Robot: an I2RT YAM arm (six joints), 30 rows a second.
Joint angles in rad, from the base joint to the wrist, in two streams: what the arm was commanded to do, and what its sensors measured. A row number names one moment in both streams.
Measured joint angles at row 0:
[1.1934 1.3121 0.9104 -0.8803 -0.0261 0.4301]
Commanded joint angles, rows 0 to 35:
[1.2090 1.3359 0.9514 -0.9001 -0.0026 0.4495]
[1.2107 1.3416 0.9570 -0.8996 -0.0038 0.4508]
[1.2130 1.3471 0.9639 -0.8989 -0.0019 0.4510]
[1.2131 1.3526 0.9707 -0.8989 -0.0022 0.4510]
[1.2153 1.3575 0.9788 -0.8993 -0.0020 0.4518]
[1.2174 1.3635 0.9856 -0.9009 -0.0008 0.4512]
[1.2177 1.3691 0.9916 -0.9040 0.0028 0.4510]
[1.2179 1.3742 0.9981 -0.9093 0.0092 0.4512]
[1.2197 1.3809 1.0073 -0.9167 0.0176 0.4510]
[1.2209 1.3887 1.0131 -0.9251 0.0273 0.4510]
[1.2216 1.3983 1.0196 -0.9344 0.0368 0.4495]
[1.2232 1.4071 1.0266 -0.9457 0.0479 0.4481]
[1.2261 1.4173 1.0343 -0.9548 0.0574 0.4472]
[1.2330 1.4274 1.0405 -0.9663 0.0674 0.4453]
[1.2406 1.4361 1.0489 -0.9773 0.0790 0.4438]
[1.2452 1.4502 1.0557 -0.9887 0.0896 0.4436]
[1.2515 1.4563 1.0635 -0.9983 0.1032 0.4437]
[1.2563 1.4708 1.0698 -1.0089 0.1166 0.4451]
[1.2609 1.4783 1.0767 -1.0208 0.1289 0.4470]
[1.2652 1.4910 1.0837 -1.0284 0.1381 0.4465]
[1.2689 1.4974 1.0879 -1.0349 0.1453 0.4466]
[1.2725 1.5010 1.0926 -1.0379 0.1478 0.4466]
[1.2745 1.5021 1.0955 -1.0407 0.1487 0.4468]
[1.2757 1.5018 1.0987 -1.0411 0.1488 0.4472]
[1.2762 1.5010 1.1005 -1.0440 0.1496 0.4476]
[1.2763 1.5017 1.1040 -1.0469 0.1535 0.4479]
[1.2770 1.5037 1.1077 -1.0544 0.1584 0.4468]
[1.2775 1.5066 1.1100 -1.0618 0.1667 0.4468]
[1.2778 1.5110 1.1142 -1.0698 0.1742 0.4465]
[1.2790 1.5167 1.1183 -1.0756 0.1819 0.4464]
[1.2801 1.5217 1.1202 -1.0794 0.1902 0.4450]
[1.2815 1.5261 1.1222 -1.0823 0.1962 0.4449]
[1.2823 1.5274 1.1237 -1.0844 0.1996 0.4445]
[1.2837 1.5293 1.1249 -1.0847 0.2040 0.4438]
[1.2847 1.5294 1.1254 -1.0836 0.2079 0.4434]
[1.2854 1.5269 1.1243 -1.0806 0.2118 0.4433]
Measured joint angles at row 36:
[1.2747 1.5234 1.0973 -1.0580 0.1524 0.4442]
